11 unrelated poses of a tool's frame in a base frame.
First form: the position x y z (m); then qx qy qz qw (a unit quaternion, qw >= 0).
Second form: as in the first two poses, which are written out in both.
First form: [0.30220 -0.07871 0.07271 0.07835 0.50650 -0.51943 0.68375]
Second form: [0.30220 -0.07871 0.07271 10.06 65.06 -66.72]
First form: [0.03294 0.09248 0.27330 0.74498 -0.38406 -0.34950 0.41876]
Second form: [0.03294 0.09248 0.27330 107.05 -55.19 -50.22]
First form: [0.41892 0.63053 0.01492 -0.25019 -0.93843 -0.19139 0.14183]
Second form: [0.41892 0.63053 0.01492 -41.37 -155.18 -31.65]
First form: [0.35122 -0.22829 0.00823 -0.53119 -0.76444 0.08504 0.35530]
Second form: [0.35122 -0.22829 0.00823 -78.63 -113.16 12.59]
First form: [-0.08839 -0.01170 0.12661 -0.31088 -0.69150 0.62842 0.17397]
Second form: [-0.08839 -0.01170 0.12661 -50.50 -112.33 102.08]
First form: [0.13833 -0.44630 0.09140 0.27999 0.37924 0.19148 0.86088]
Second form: [0.13833 -0.44630 0.09140 33.66 45.59 23.02]
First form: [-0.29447 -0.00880 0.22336 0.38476 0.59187 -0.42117 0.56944]
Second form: [-0.29447 -0.00880 0.22336 51.76 79.62 -56.65]
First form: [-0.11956 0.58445 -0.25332 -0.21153 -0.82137 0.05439 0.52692]
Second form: [-0.11956 0.58445 -0.25332 -28.97 -112.50 7.45]
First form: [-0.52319 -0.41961 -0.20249 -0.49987 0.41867 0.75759 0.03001]
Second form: [-0.52319 -0.41961 -0.20249 -88.30 73.95 133.82]
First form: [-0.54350 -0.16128 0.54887 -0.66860 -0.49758 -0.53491 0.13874]
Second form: [-0.54350 -0.16128 0.54887 -110.76 -82.43 -88.61]
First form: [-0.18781 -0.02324 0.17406 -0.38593 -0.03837 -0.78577 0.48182]
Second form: [-0.18781 -0.02324 0.17406 -53.90 -5.36 -109.75]
